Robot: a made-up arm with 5 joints. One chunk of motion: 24 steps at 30 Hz.
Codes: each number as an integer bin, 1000 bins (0 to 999) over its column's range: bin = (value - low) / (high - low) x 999, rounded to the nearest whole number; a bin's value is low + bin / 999 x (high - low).
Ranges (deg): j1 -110..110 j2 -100.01..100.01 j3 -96.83..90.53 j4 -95.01..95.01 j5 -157.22..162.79
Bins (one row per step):
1: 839 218 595 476 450
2: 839 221 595 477 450
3: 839 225 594 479 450
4: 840 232 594 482 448
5: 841 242 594 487 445
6: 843 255 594 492 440
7: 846 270 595 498 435
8: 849 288 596 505 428
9: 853 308 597 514 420
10: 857 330 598 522 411
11: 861 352 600 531 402
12: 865 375 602 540 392
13: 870 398 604 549 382
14: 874 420 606 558 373
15: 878 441 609 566 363
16: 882 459 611 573 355
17: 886 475 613 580 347
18: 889 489 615 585 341
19: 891 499 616 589 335
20: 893 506 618 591 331
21: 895 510 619 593 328
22: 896 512 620 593 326
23: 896 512 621 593 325
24: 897 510 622 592 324
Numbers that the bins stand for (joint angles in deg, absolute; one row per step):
1: 74.76 -56.36 14.76 -4.47 -13.07
2: 74.76 -55.76 14.76 -4.28 -13.07
3: 74.76 -54.96 14.57 -3.90 -13.07
4: 74.98 -53.56 14.57 -3.33 -13.71
5: 75.21 -51.56 14.57 -2.38 -14.67
6: 75.65 -48.95 14.57 -1.43 -16.27
7: 76.31 -45.95 14.76 -0.29 -17.88
8: 76.97 -42.35 14.95 1.05 -20.12
9: 77.85 -38.34 15.14 2.76 -22.68
10: 78.73 -33.94 15.32 4.28 -25.56
11: 79.61 -29.53 15.70 5.99 -28.45
12: 80.49 -24.93 16.07 7.70 -31.65
13: 81.59 -20.32 16.45 9.42 -34.85
14: 82.47 -15.92 16.82 11.13 -37.74
15: 83.35 -11.71 17.39 12.65 -40.94
16: 84.23 -8.11 17.76 13.98 -43.50
17: 85.12 -4.91 18.14 15.31 -46.07
18: 85.78 -2.10 18.51 16.26 -47.99
19: 86.22 -0.10 18.70 17.02 -49.91
20: 86.66 1.30 19.07 17.40 -51.19
21: 87.10 2.10 19.26 17.78 -52.15
22: 87.32 2.50 19.45 17.78 -52.79
23: 87.32 2.50 19.64 17.78 -53.11
24: 87.54 2.10 19.82 17.59 -53.43

